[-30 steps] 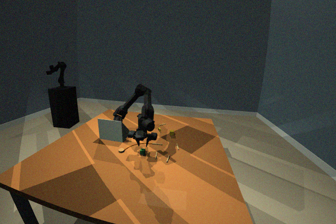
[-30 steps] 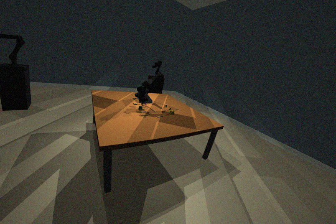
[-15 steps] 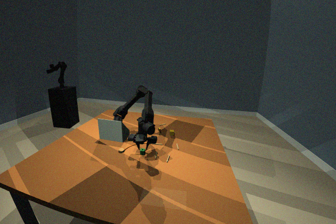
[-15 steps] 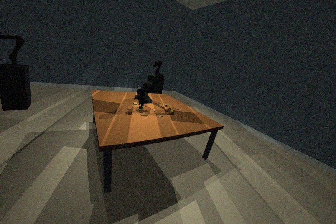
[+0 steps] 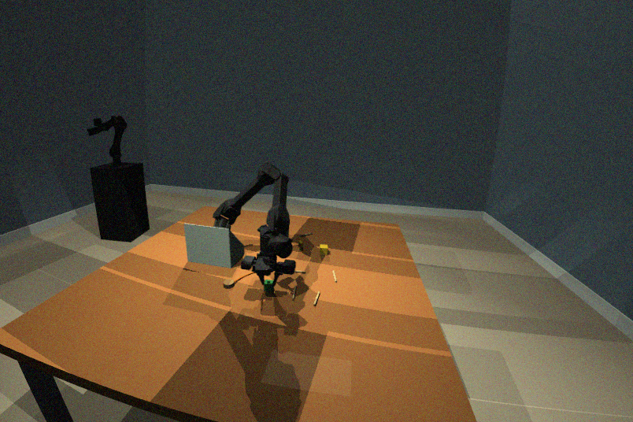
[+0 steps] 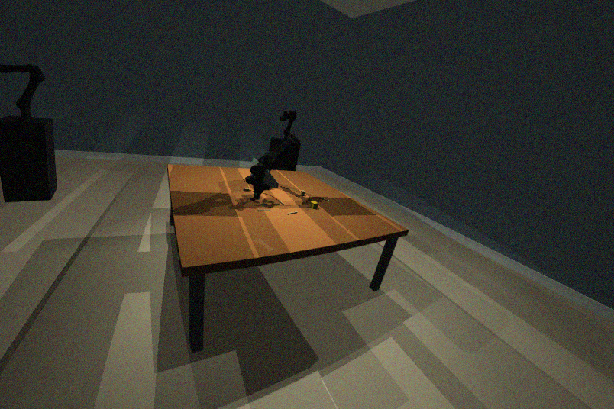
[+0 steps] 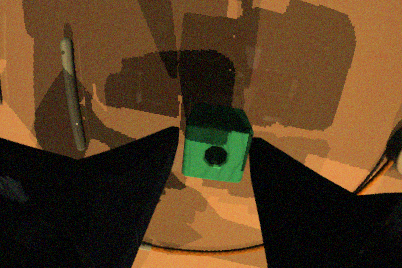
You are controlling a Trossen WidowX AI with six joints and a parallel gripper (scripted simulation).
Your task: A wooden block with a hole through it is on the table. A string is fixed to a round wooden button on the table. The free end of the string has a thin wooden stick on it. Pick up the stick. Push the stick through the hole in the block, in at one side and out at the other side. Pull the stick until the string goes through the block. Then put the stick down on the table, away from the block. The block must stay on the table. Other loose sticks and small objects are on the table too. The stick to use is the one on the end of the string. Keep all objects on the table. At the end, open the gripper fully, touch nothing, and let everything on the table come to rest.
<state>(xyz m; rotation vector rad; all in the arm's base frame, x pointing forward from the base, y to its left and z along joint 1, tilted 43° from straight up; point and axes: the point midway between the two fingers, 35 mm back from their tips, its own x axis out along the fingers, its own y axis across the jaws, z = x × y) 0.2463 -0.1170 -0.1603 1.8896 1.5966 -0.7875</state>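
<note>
Now: the thin pale stick 13 cm to the left of my gripper tip, 8 cm ahead of it and 1 cm below it. From my gripper tip the other things lie so: yellow cube: 30 cm to the left, 21 cm ahead; round wooden button: 15 cm behind, 1 cm to the left, 1 cm below; green block: right at my gripper tip.
</note>
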